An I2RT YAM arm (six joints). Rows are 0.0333 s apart.
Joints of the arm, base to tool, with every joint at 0 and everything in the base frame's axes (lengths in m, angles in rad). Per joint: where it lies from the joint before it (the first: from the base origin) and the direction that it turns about. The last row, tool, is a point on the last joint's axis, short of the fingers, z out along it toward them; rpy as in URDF.
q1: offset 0 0 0.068 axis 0 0 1
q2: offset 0.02 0.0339 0.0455 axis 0 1 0
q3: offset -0.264 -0.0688 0 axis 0 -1 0
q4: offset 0.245 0.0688 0.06 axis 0 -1 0
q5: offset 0.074 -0.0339 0.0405 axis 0 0 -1
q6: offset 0.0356 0 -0.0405 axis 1 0 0
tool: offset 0 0 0 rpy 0 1.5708 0
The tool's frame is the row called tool.
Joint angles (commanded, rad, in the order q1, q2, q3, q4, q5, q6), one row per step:
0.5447 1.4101 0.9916 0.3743 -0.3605 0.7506
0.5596 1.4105 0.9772 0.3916 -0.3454 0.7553
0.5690 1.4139 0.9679 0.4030 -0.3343 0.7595
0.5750 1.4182 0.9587 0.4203 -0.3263 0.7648
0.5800 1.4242 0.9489 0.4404 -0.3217 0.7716
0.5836 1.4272 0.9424 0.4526 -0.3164 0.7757
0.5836 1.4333 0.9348 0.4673 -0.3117 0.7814
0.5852 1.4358 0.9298 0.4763 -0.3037 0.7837
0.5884 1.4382 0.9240 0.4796 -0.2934 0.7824
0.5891 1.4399 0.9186 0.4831 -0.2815 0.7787
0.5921 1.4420 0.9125 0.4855 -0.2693 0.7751
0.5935 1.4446 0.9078 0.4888 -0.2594 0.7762
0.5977 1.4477 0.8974 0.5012 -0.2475 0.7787
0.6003 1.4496 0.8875 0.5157 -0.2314 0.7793
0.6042 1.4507 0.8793 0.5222 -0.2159 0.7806
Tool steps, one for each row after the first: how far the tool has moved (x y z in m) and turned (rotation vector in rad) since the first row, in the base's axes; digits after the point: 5 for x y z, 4 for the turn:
-0.00282 0.00350 -0.00339 0.0037 0.0012 -0.0004
-0.00407 0.00597 -0.00654 0.0052 0.0054 -0.0022
-0.00464 0.00766 -0.00928 0.0102 0.0062 -0.0044
-0.00490 0.00930 -0.01247 0.0166 0.0078 -0.0043
-0.00526 0.01029 -0.01439 0.0205 0.0087 -0.0061
-0.00451 0.01060 -0.01741 0.0245 0.0122 -0.0110
-0.00446 0.01095 -0.01899 0.0266 0.0125 -0.0174
-0.00475 0.01163 -0.02143 0.0228 0.0153 -0.0245
-0.00461 0.01151 -0.02349 0.0182 0.0150 -0.0356
-0.00491 0.01202 -0.02603 0.0123 0.0166 -0.0447
-0.00481 0.01225 -0.02814 0.0103 0.0204 -0.0533
-0.00549 0.01300 -0.03142 0.0109 0.0228 -0.0611
-0.00592 0.01309 -0.03390 0.0124 0.0206 -0.0746
-0.00667 0.01350 -0.03639 0.0111 0.0233 -0.0863

